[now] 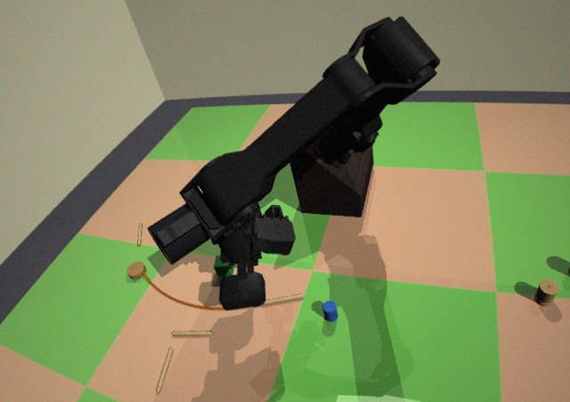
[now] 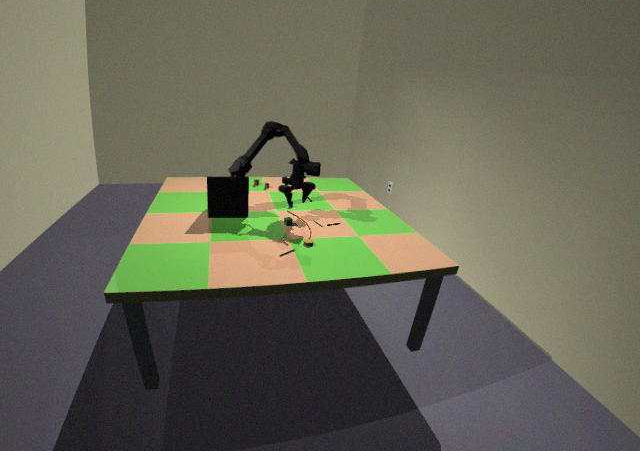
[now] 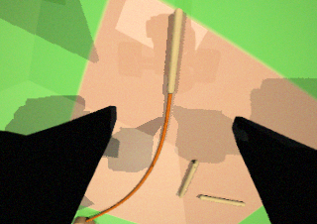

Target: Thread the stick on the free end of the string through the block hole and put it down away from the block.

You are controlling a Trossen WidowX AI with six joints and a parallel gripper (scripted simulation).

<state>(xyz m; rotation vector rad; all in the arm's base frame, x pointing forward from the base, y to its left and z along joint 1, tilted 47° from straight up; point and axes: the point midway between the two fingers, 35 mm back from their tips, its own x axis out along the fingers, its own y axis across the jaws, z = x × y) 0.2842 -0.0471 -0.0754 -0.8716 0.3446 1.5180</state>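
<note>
My gripper tip is now 10 mm past the thin stick, 20 mm to the right of it and 60 mm above it. Also, from my gripper tip: green block 70 mm behind, 100 mm to the right, 50 mm below; then round wooden button 40 mm behind, 310 mm to the right, 60 mm below; then blue cylinder 10 mm ahead, 120 mm to the left, 50 mm below.
</note>
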